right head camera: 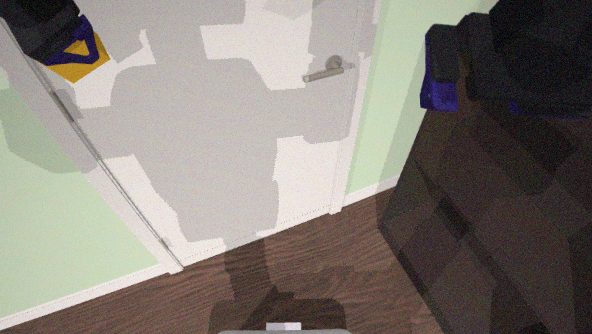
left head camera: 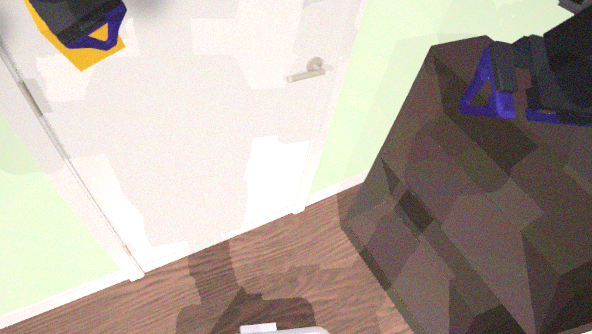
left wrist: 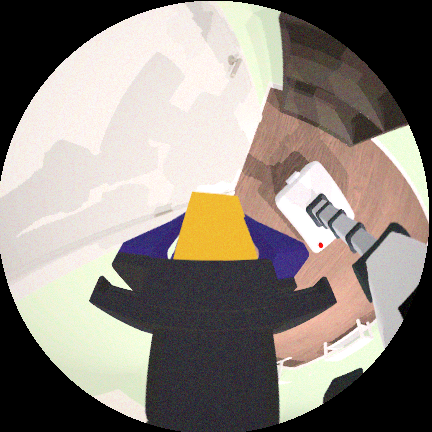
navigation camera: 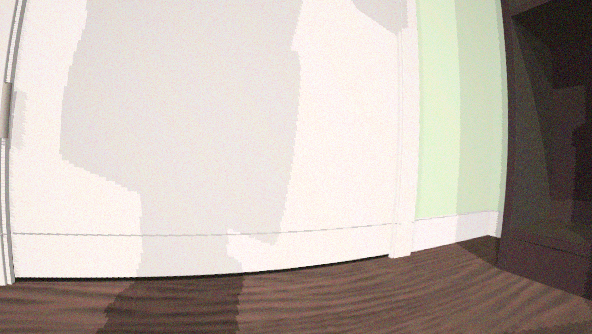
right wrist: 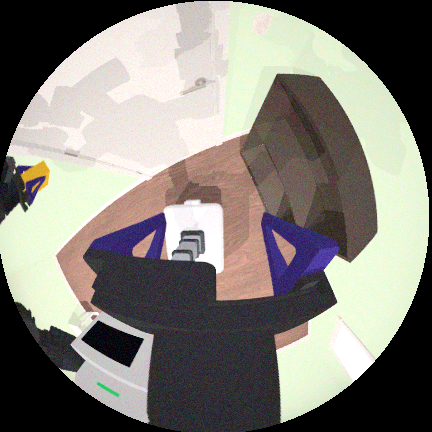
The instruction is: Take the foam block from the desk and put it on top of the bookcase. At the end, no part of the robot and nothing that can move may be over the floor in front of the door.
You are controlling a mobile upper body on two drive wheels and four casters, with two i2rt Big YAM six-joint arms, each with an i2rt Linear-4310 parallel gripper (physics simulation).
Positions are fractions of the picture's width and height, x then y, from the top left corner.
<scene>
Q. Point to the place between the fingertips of the left gripper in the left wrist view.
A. At 0.49,0.50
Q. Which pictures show the right gripper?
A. The right head camera view, the left head camera view and the right wrist view only.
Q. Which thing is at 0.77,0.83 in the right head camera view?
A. A dark brown bookcase.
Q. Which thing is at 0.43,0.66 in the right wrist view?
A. The right gripper.
</scene>
